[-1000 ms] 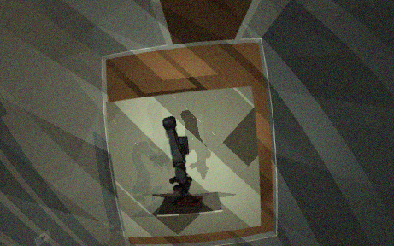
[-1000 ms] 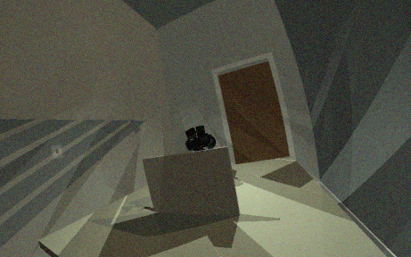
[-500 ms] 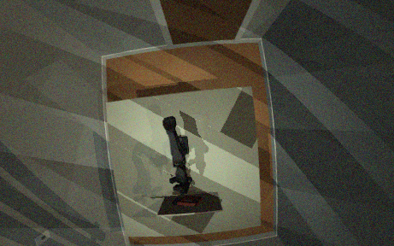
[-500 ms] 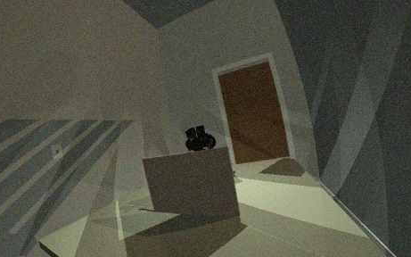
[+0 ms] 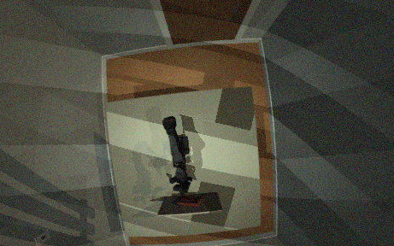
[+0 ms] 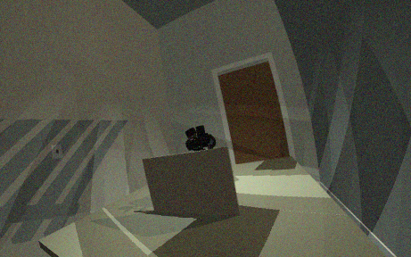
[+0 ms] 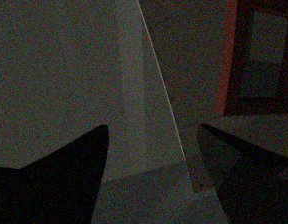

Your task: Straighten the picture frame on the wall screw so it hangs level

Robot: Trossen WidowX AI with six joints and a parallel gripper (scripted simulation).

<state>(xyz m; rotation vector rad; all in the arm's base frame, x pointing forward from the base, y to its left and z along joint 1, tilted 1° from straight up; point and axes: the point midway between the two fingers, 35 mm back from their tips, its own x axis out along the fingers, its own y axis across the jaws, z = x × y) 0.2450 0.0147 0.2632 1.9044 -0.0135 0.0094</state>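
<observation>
Right now my gripper tip is 17 cm above the picture frame, 14 cm short of it and 2 cm to the right of it. Round my gripper tip: wall panel: 17 cm below, 15 cm ahead, 1 cm to the left.
</observation>
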